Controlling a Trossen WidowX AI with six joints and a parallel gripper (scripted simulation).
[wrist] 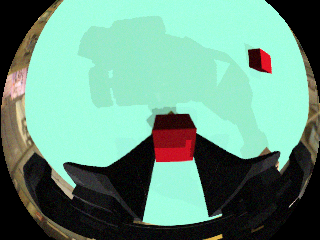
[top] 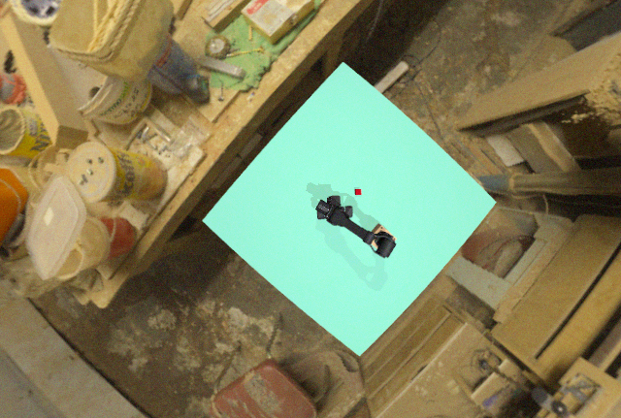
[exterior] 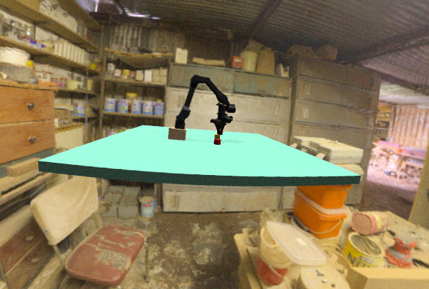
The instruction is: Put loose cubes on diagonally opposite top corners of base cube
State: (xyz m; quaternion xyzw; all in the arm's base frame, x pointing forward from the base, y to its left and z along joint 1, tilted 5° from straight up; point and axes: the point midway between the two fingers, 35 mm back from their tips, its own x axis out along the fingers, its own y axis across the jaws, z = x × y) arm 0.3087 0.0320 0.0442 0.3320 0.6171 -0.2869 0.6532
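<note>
Right now the yellow cube is 40 mm below my gripper tip, 20 mm to the left of it and 10 mm behind it.
</note>
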